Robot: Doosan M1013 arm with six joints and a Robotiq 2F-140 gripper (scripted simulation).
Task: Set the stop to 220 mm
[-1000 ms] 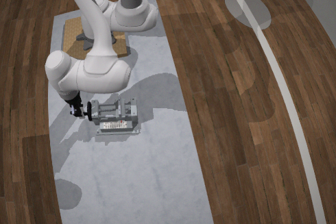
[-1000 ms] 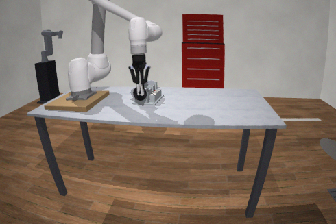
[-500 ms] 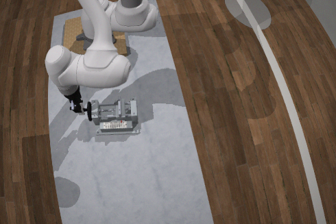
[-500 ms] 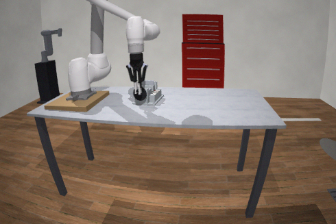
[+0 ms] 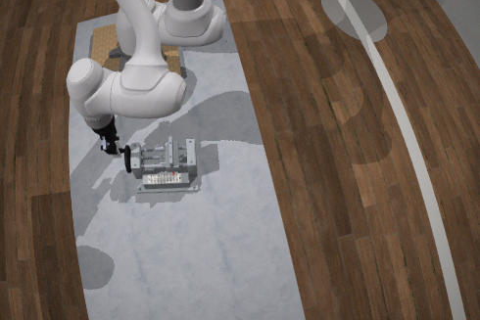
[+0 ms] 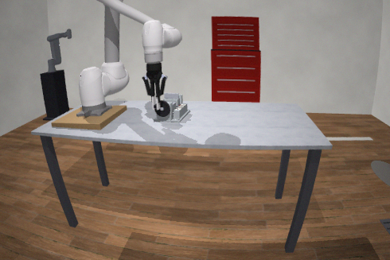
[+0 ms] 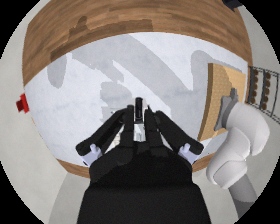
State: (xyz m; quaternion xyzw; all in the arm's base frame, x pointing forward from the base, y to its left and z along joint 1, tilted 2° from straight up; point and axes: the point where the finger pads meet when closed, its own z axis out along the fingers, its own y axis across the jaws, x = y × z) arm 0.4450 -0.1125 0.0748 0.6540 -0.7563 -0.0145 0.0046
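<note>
My hand is 20 mm to the right of the black handwheel, 20 mm above it and 10 mm short of it. From my hand the other things lie so: grey stop fixture (170 mm to the left, 50 mm ahead, 30 mm below).
</note>
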